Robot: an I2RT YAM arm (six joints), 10 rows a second.
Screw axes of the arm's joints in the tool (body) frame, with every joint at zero. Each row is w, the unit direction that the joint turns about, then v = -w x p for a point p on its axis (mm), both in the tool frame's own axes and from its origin. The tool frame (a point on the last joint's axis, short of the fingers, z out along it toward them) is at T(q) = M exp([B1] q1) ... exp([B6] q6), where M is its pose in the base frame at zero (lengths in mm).
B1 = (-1, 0, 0, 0.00, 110.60, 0.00)
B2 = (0, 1, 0, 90.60, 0.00, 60.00)
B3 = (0, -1, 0, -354.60, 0.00, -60.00)
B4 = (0, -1, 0, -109.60, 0.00, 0.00)
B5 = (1, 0, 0, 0.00, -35.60, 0.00)
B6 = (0, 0, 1, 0.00, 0.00, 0.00)
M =
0 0 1 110.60
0 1 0 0.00
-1 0 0 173.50
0 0 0 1
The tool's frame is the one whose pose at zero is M.
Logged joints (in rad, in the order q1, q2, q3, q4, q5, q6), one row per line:
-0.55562 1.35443 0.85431 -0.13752 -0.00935 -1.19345
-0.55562 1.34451 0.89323 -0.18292 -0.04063 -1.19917
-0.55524 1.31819 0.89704 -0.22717 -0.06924 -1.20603
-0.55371 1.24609 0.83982 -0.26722 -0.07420 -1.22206
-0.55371 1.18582 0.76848 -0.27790 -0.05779 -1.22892
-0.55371 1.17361 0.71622 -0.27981 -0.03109 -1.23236
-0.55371 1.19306 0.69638 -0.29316 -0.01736 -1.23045
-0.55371 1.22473 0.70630 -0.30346 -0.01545 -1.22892
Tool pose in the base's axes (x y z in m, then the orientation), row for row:
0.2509 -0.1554 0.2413 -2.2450 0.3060 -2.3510
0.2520 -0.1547 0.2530 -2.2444 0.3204 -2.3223
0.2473 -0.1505 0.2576 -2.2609 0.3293 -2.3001
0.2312 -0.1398 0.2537 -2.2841 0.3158 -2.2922
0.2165 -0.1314 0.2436 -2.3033 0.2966 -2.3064
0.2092 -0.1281 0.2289 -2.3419 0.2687 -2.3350
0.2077 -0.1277 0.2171 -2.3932 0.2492 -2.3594
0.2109 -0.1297 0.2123 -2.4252 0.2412 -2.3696
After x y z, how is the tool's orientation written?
As angles about the fixed x, y, z axes (roll, pitch, yaw), in radians.
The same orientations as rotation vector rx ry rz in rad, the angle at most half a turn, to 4 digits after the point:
-0.7517 2.2588 -0.9128
-0.7711 2.2364 -0.8895
-0.7954 2.2301 -0.8551
-0.8245 2.2445 -0.8368
-0.8322 2.2719 -0.8369
-0.8384 2.3238 -0.8279
-0.8463 2.3778 -0.7948
-0.8531 2.4065 -0.7682

